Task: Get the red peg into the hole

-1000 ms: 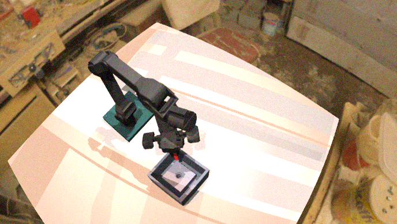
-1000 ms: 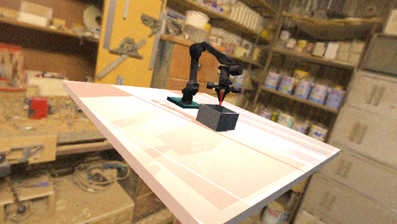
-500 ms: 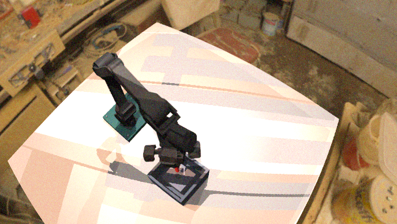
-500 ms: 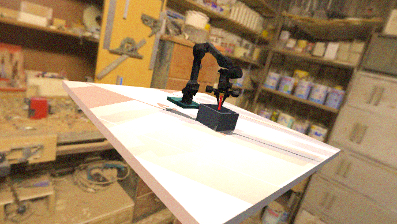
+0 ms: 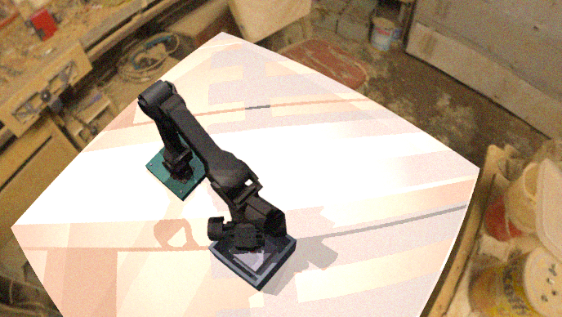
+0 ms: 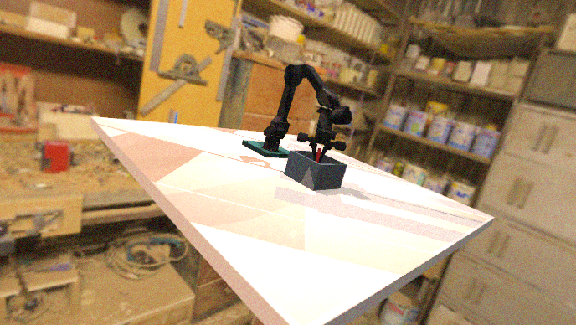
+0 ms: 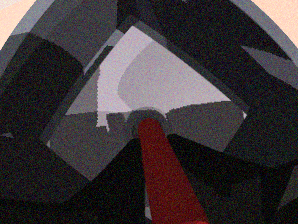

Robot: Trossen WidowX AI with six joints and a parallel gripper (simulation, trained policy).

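Now: the red peg 2 cm above my gripper tip. The rest, counted from my gripper tip: pale plate 3 cm below; then grey box 4 cm below.
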